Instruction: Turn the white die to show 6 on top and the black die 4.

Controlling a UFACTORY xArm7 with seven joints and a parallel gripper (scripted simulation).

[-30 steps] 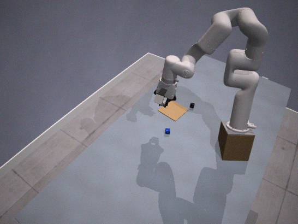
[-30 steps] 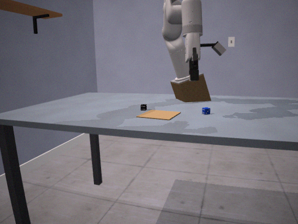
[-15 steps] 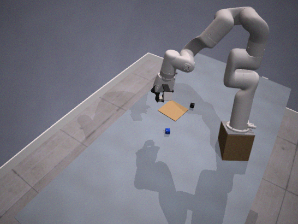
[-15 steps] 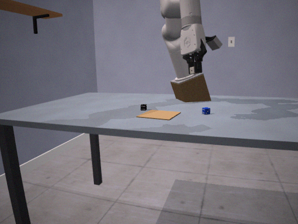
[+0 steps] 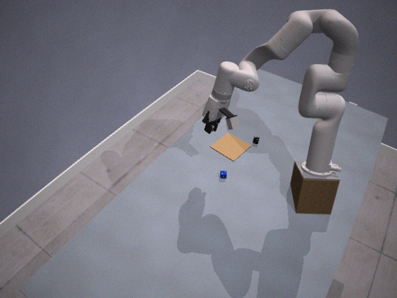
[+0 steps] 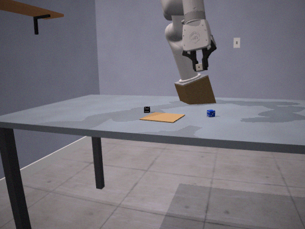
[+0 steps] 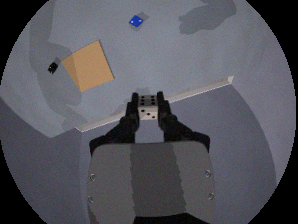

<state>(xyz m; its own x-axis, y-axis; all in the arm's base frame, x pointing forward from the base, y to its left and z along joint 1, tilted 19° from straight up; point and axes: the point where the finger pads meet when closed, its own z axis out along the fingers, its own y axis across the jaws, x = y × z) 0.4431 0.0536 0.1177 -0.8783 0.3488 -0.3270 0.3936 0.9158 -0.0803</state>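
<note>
My hand is 90 mm past the blue die, 50 mm to the right of it and 190 mm above it. From my hand the other things lie so: white die (10 mm ahead, 10 mm below); black die (160 mm behind, 220 mm to the right, 190 mm below); mat (60 mm behind, 140 mm to the right, 210 mm below).
</note>
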